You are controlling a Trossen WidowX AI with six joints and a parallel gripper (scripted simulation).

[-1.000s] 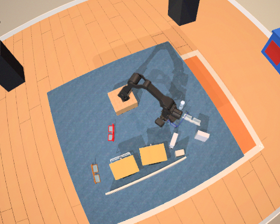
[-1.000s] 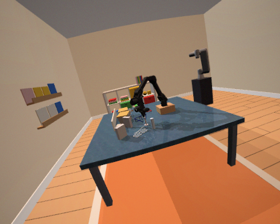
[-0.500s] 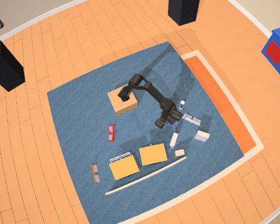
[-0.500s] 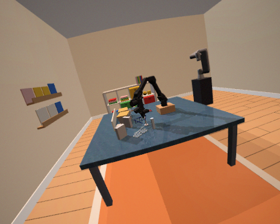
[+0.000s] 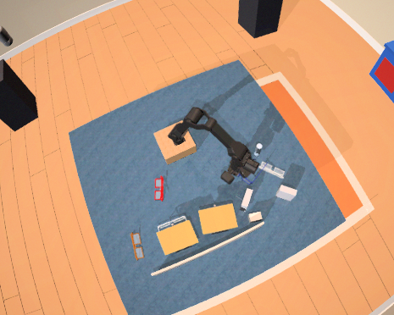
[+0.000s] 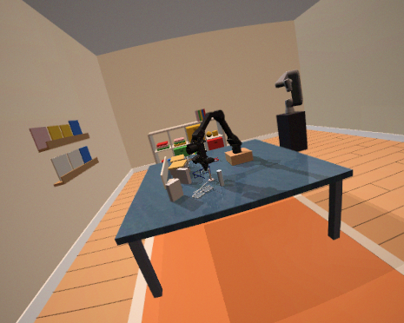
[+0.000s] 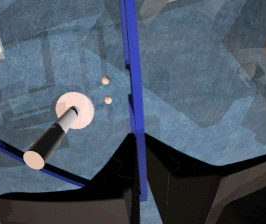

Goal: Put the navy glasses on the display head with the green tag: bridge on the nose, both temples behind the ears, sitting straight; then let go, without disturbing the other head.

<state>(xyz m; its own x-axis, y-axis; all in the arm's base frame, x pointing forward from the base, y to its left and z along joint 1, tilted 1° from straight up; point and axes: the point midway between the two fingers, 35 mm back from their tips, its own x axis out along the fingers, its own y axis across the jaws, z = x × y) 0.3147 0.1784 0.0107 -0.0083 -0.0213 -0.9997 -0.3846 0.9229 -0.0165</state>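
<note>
The small stand is 6 cm to the left of my gripper tip, 3 cm below it and 1 cm behind it.
</note>
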